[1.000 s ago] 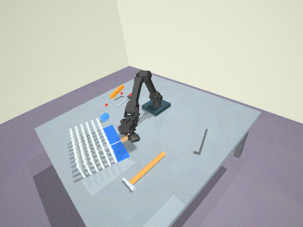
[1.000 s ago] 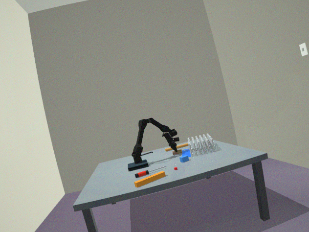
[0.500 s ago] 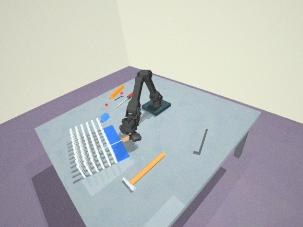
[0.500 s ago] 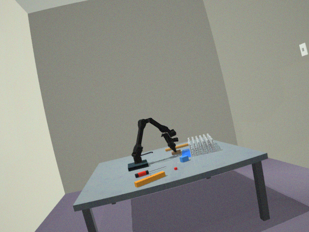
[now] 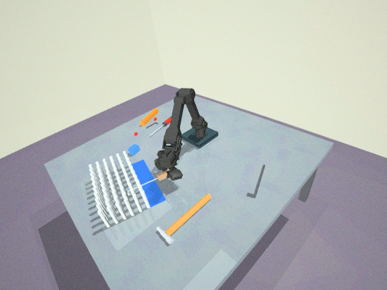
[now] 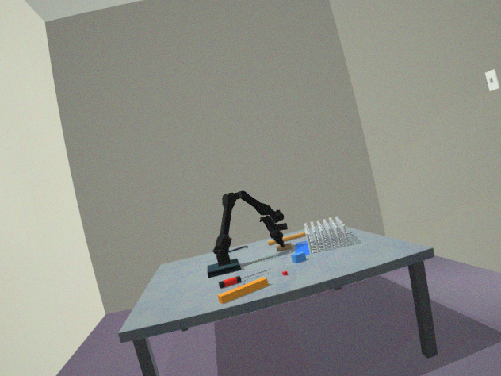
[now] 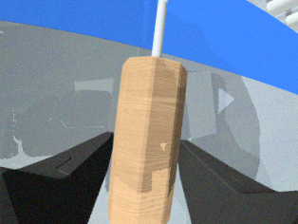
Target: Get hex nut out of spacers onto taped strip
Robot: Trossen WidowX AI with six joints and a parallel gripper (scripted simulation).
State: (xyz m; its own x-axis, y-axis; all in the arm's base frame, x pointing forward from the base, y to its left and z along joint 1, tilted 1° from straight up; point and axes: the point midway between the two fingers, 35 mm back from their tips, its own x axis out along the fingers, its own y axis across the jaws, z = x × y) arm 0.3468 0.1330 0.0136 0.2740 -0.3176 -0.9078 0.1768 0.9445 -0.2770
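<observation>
Right now the thin-rod tool is 100 mm ahead of my gripper tip and 20 mm to the right of it. From my gripper tip the other things lie so: hex key: 540 mm to the right, 240 mm behind, 10 mm below; then blue taped strip: 90 mm ahead, 60 mm to the right, 20 mm below; then blue block: 340 mm to the right, 20 mm ahead.
</observation>
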